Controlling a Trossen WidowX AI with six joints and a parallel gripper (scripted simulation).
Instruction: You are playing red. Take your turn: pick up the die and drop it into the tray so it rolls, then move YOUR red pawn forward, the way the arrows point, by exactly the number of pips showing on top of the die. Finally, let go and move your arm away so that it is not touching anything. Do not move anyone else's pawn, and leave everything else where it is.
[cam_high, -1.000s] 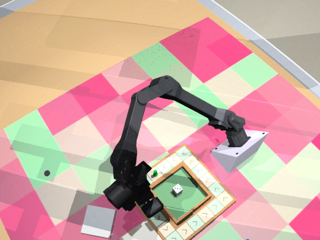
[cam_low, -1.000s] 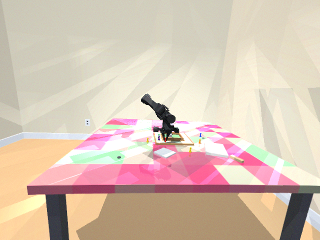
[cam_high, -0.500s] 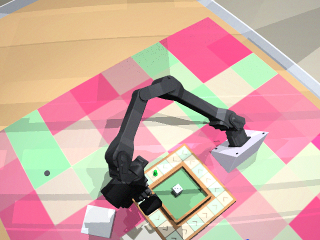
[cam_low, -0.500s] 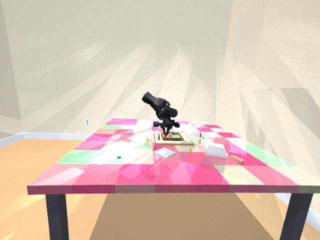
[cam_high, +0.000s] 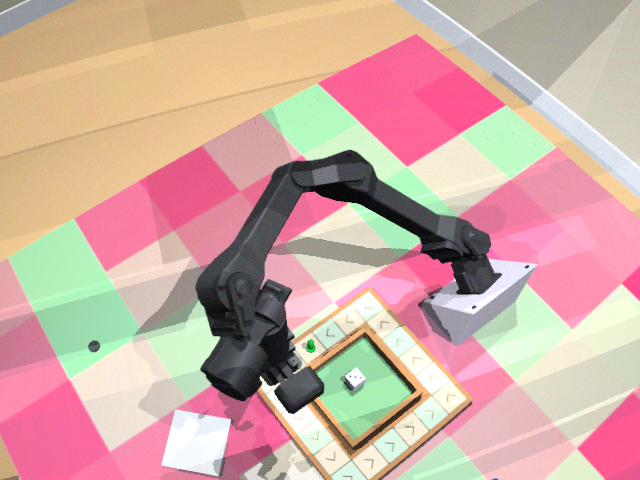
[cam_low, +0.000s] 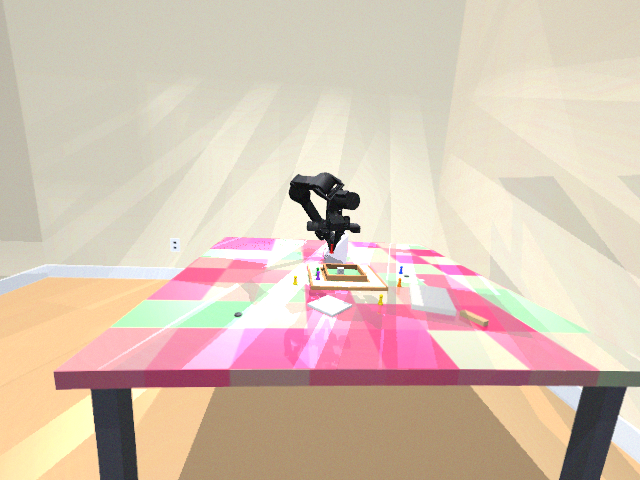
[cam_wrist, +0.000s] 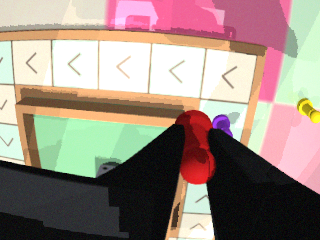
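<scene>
Now: gripper tip 110 mm past the white die, 70 mm to the right of it and 110 mm above it. Also, from my gripper tip: purple pawn: 50 mm behind, 30 mm to the right, 110 mm below; then green pawn: 100 mm behind, 30 mm to the right, 110 mm below; then red pawn: 10 mm above.
</scene>
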